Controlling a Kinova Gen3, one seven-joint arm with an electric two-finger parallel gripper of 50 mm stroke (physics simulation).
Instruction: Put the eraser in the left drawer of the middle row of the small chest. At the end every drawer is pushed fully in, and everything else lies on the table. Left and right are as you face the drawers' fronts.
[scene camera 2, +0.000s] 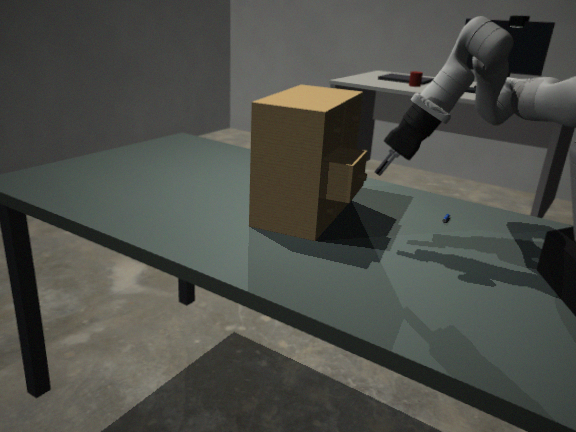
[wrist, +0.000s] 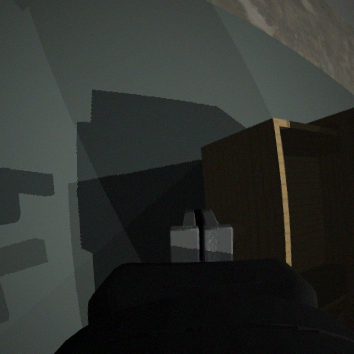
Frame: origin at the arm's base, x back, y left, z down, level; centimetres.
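Where they show: gripper, fingertip midpoint: (scene camera 2: 377, 173) (wrist: 197, 226).
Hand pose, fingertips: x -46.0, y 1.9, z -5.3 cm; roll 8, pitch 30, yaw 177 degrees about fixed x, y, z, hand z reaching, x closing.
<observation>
After its pixels a point has its place.
The small wooden chest (scene camera 2: 285, 165) (wrist: 345, 121) stands on the table, its fronts turned toward the arm. One drawer (scene camera 2: 339, 182) {x -52.5, y 9.1, z -3.7 cm} (wrist: 240, 195) {x -50.2, y 4.2, z -4.1 cm} at middle height is pulled out; the other drawer fronts are too dark or hidden to make out. My gripper (scene camera 2: 378, 173) {x -46.0, y 1.9, z -5.3 cm} (wrist: 197, 226) {x -46.0, y 1.9, z -5.3 cm} is shut and empty. Its tips point down toward the chest, a little in front of the open drawer's front, apart from it in the scene view. The eraser does not show; in the wrist view part of the drawer's inside is dark and part is out of sight.
A small blue object (scene camera 2: 446, 218) {x -32.1, y -19.8, z 10.6 cm} lies on the table (scene camera 2: 150, 200) {x -105.7, y 12.2, z 11.6 cm} (wrist: 150, 60) {x -48.4, y 23.2, z 11.6 cm}, between the chest and the arm's base. Behind stands a white desk (scene camera 2: 357, 80) with a red cup (scene camera 2: 415, 79), a keyboard and a monitor.
</observation>
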